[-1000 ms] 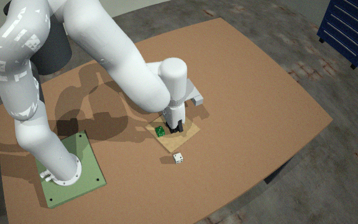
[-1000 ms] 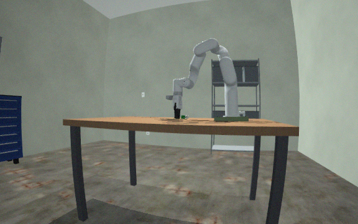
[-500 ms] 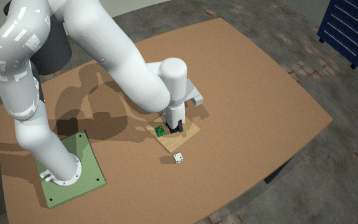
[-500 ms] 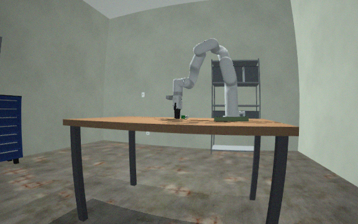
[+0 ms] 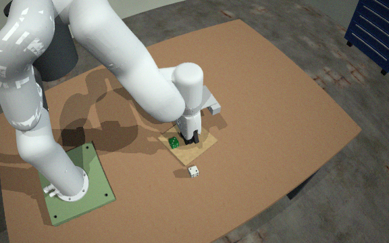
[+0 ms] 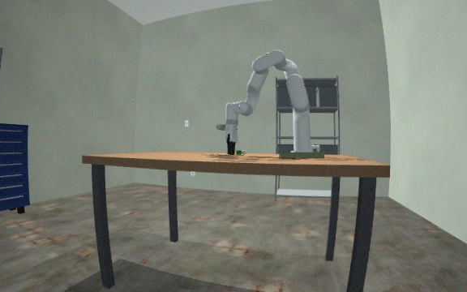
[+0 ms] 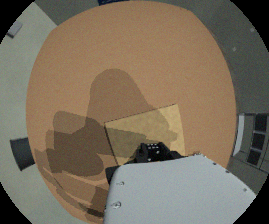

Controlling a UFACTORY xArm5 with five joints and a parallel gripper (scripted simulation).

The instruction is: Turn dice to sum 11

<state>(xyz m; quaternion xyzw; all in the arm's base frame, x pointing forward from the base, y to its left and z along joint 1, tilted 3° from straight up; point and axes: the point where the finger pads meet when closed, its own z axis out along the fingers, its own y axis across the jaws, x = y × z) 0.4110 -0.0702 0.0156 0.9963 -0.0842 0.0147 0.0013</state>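
Now: hand 10 mm above the black die. Also, from my hand: tan mat (20 mm below); then green die (50 mm behind, 10 mm to the left, 10 mm below); then white die (60 mm behind, 110 mm to the right, 10 mm below).
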